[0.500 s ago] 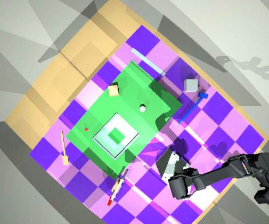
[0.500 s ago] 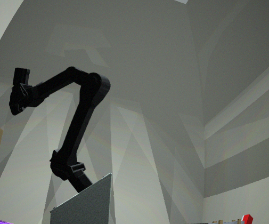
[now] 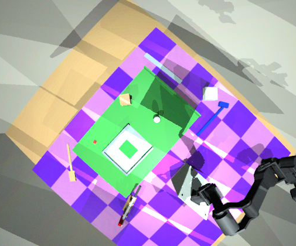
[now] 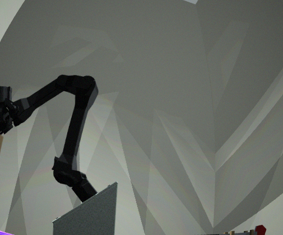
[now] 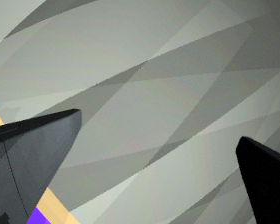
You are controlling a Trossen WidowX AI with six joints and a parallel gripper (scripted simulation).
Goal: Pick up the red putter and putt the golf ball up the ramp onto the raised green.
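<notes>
Right now the blue putter is 380 mm ahead of my gripper tip, 110 mm to the right of it and 400 mm below it. From my gripper tip the other things lie so: white golf ball 670 mm ahead, 100 mm to the left, 390 mm below; then red putter 500 mm ahead, 650 mm to the left, 350 mm below; then green mat 740 mm ahead, 250 mm to the left, 410 mm below.
</notes>
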